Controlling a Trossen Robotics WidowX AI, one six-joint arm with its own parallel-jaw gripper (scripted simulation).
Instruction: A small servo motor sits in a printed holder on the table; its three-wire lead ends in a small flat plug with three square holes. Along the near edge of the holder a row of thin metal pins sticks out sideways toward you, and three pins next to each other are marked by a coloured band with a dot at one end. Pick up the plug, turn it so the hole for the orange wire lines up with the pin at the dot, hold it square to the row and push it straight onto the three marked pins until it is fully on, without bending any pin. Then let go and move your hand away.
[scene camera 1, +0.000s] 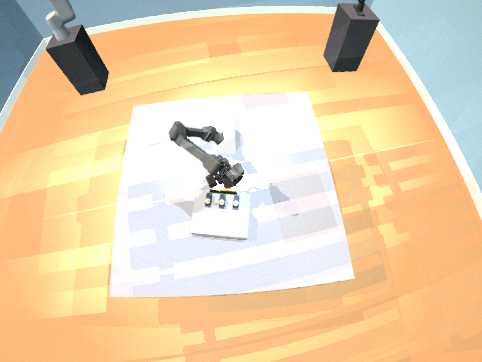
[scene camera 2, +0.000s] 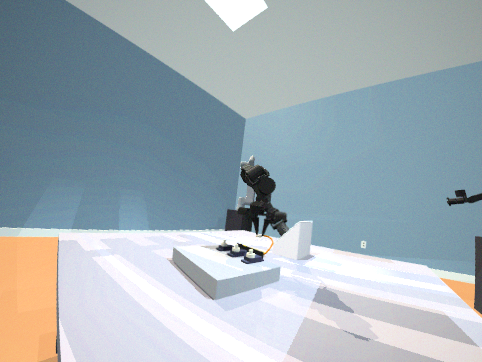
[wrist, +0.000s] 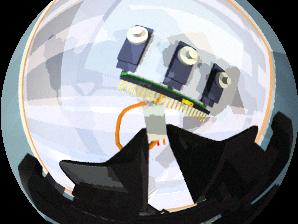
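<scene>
The wrist view has my gripper in it too, and what I can see here is that gripper and a holder.
</scene>
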